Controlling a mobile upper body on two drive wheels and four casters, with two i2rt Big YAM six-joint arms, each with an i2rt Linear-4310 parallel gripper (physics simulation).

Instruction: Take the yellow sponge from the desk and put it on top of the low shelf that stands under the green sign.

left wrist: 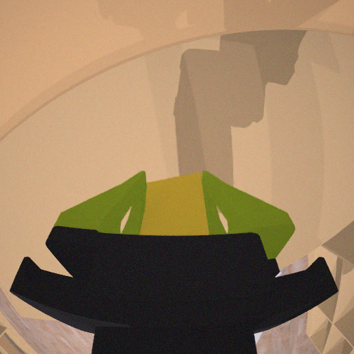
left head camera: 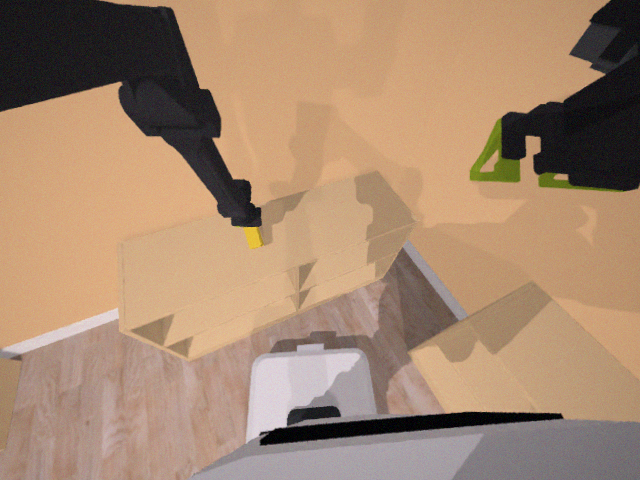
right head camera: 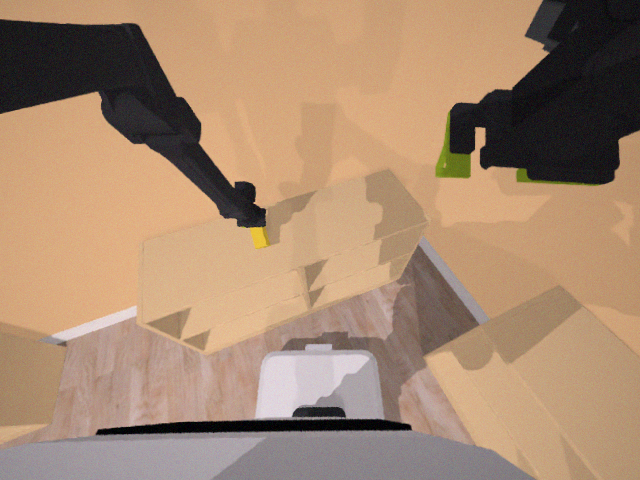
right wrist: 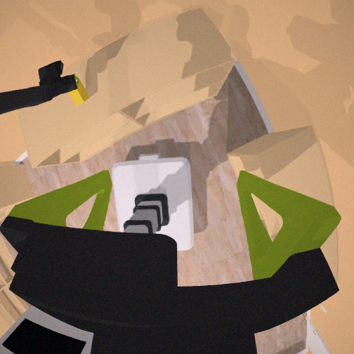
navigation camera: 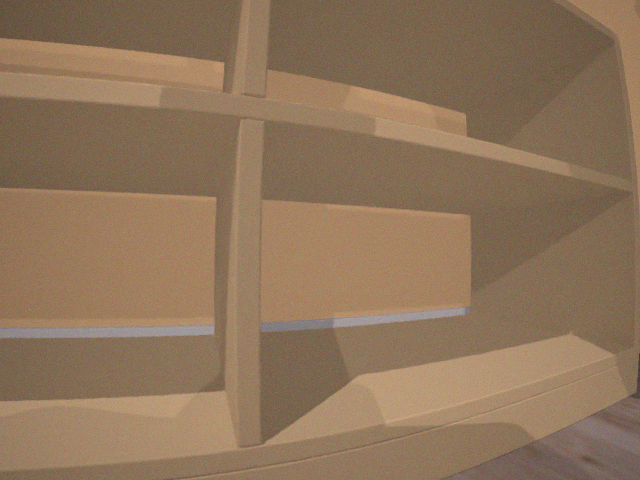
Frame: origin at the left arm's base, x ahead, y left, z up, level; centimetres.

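Seen in the pictures: left gripper, between the fingertips: [right head camera: 258, 221]; right gripper, between the fingertips: [left head camera: 505, 178] [right head camera: 476, 174].
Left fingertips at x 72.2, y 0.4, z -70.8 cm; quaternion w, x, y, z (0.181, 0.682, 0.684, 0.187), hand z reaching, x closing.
Observation:
A point is followed by its place in that frame.
The yellow sponge [left head camera: 253, 238] @[x 63.4, y -1.2, z -70.4 cm] [right head camera: 260, 238] @[x 63.4, y -1.8, z -70.3 cm] [left wrist: 175, 207] [right wrist: 79, 96] is held between the fingers of my left gripper [left wrist: 173, 178], over the top board of the low shelf [left head camera: 170, 258] @[x 61.5, y 31.2, z -80.0 cm] [right head camera: 186, 258] @[x 61.0, y 30.2, z -79.9 cm] [right wrist: 150, 60]. Whether the sponge touches the board is hard to tell. The shelf's open front, with an upright [navigation camera: 248, 284] @[x 56.7, y -17.0, z -120.7 cm], fills much of the navigation camera view. My right gripper [right wrist: 174, 177] is open with no object between its fingers, off to the right of the low shelf in both head views. The green sign and the desk do not show.
A second wooden shelf unit [left head camera: 558, 351] @[x 20.8, y -105.1, z -80.0 cm] [right head camera: 573, 361] @[x 21.6, y -101.6, z -80.0 cm] stands at the lower right of the head views. Part of another wooden piece [right head camera: 25, 377] @[x 24.3, y 113.7, z -122.9 cm] shows at the left edge. The robot's white base [left head camera: 310, 377] @[x 21.2, y -21.8, z -115.0 cm] [right head camera: 317, 377] @[x 21.0, y -21.9, z -115.0 cm] is close in front of the low shelf. An orange wall rises behind it.

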